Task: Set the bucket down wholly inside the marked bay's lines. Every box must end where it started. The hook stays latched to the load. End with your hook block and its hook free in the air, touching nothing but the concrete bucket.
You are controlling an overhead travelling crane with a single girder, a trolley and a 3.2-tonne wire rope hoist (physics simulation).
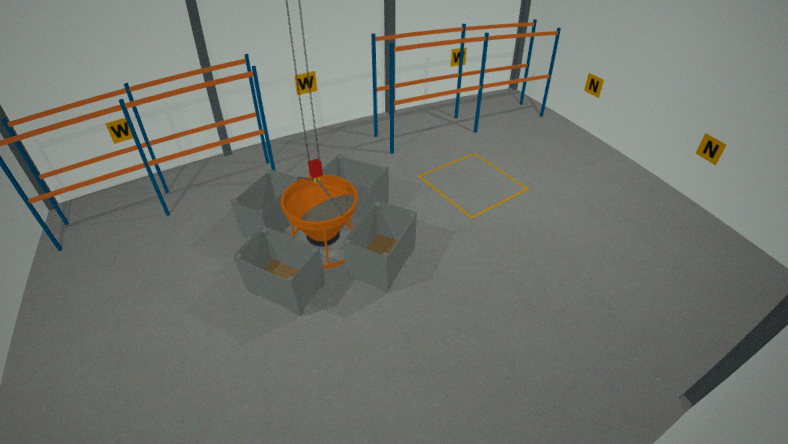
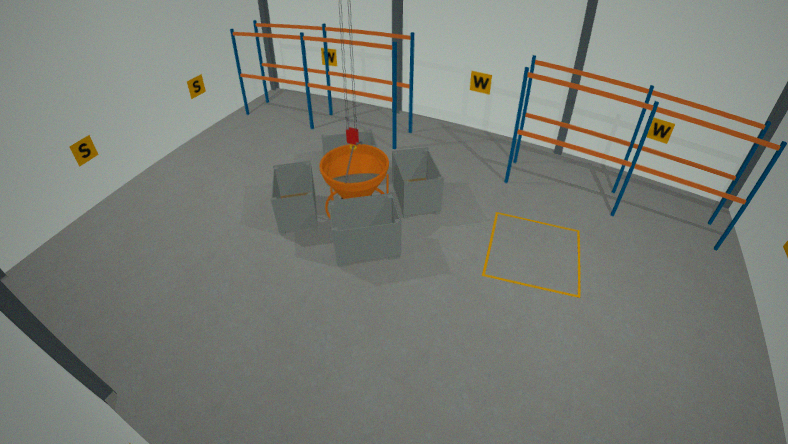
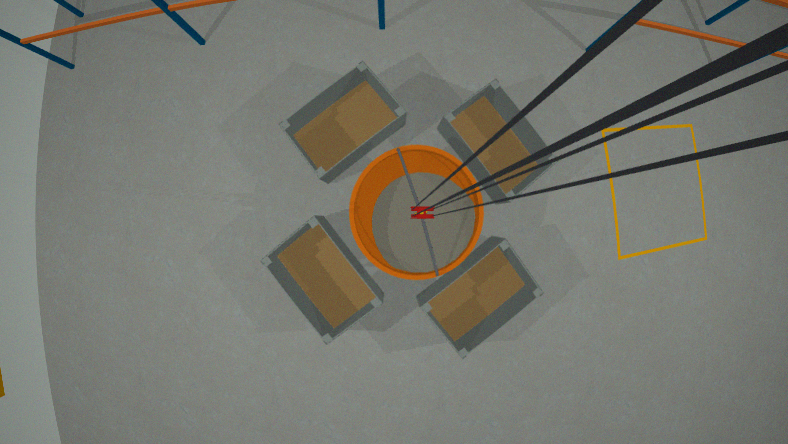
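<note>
The orange concrete bucket (image 1: 319, 225) (image 2: 355, 188) (image 3: 366, 212) is upright amid the boxes; whether its feet touch the floor I cannot tell. My hook (image 1: 317, 179) (image 2: 352, 146) (image 3: 422, 212), under the red block, is latched to the bucket's bail above the rim. Grey open boxes surround the bucket: south-east (image 1: 267, 284) (image 2: 295, 212) (image 3: 325, 275), north-east (image 1: 402, 248) (image 2: 366, 242) (image 3: 476, 295), south-west (image 1: 250, 206) (image 3: 341, 129) and north-west (image 1: 366, 179) (image 2: 421, 193) (image 3: 493, 143). Any contact with them is unclear. The yellow bay outline (image 1: 500, 170) (image 2: 537, 222) (image 3: 662, 248) lies north of them.
Two blue and orange racks stand along the west wall: the south rack (image 1: 142, 148) (image 2: 306, 82) and the north rack (image 1: 392, 110) (image 2: 634, 159). The bay lies before the north rack. The north-east and north-west boxes stand between the bucket and the bay.
</note>
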